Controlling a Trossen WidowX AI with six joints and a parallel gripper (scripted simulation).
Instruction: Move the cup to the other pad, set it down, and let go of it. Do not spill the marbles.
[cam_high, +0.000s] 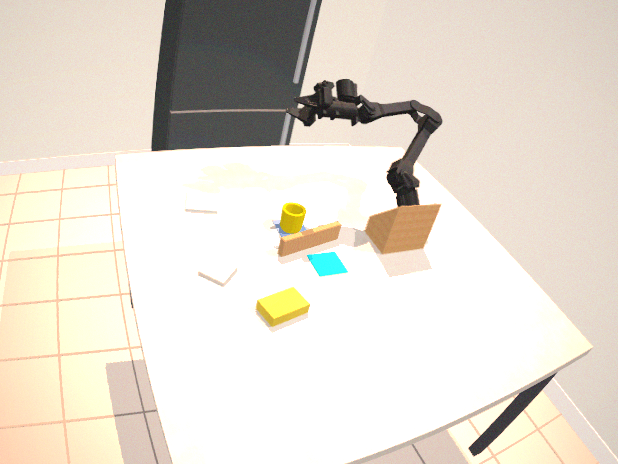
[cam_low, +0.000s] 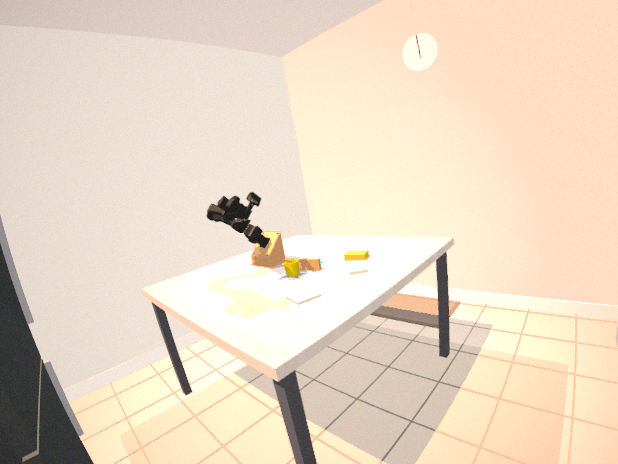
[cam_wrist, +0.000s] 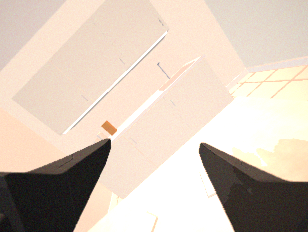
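Now: gripper tip 310 mm above the yellow cup, 150 mm to the right of it and 20 mm past it. The rest, counted from my gripper tip: blue pad (350 mm below, 150 mm to the left, 20 mm behind); low wooden wall (320 mm below, 240 mm to the left, 50 mm behind); cyan pad (350 mm below, 320 mm to the left, 80 mm behind).
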